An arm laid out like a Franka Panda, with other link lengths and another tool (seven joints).
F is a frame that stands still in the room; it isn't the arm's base.
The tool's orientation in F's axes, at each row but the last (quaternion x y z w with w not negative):
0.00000 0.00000 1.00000 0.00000
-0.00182 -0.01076 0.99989 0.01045
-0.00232 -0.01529 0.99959 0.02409
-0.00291 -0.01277 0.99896 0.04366
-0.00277 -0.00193 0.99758 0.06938
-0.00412 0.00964 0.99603 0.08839
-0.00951 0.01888 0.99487 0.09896
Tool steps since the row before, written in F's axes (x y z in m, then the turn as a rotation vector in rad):
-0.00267 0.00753 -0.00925 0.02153 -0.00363 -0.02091
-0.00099 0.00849 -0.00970 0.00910 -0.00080 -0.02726
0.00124 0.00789 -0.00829 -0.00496 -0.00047 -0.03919
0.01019 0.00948 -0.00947 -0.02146 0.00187 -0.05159
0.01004 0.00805 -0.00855 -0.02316 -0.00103 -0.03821
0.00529 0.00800 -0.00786 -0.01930 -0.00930 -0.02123
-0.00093 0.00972 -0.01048 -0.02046 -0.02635 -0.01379
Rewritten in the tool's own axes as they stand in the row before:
0.00267 -0.00753 -0.00925 -0.02153 0.00363 -0.02091
0.00120 -0.00826 -0.00988 -0.00902 0.00120 -0.02727
-0.00083 -0.00768 -0.00853 0.00508 0.00191 -0.03913
-0.00928 -0.01008 -0.00978 0.02178 0.00134 -0.05147
-0.00878 -0.00933 -0.00864 0.02300 0.00439 -0.03807
-0.00372 -0.00895 -0.00773 0.01757 0.01216 -0.02129
0.00306 -0.00971 -0.01007 0.01519 0.02936 -0.01451

